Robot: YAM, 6 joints.
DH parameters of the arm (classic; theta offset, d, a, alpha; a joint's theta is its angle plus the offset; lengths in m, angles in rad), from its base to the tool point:
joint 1: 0 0.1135 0.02 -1.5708
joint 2: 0 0 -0.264 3.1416
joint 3: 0.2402 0 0.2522 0
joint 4: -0.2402 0 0.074 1.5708
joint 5: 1.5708 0 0 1.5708
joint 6: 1.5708 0.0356 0 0
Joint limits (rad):
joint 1: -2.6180..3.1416
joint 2: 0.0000..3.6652
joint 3: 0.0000..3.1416
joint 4: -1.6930..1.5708
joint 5: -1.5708..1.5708
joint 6: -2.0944..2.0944
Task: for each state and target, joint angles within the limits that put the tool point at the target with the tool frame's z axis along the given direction. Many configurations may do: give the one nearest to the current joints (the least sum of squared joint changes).
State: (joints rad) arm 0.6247 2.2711 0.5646 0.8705 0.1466 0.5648
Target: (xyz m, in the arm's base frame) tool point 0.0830 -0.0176 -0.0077 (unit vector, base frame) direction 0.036 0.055 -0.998
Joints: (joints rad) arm -0.2349 2.0629 0.0021 0.5123 -0.0619 0.5648
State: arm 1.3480 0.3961 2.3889 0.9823 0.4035 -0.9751
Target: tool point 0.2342 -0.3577 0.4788 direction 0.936 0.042 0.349
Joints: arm 2.0807 0.3346 2.1850 0.5981 0.9928 -0.9751
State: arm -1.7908 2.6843 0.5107 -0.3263 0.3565 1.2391
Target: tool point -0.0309 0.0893 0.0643 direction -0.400 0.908 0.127
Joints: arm -1.2863 3.5427 0.0021 0.2706 0.1294 1.2391
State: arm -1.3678 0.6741 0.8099 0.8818 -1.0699 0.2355
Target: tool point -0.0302 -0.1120 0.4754 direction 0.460 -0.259 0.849
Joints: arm -1.9963 0.9247 0.8719 1.5694 -0.5539 0.2355
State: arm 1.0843 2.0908 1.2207 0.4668 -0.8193 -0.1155
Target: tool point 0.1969 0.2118 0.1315 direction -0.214 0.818 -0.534
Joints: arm 0.7291 1.6511 0.6918 0.0136 -0.8520 -0.1155
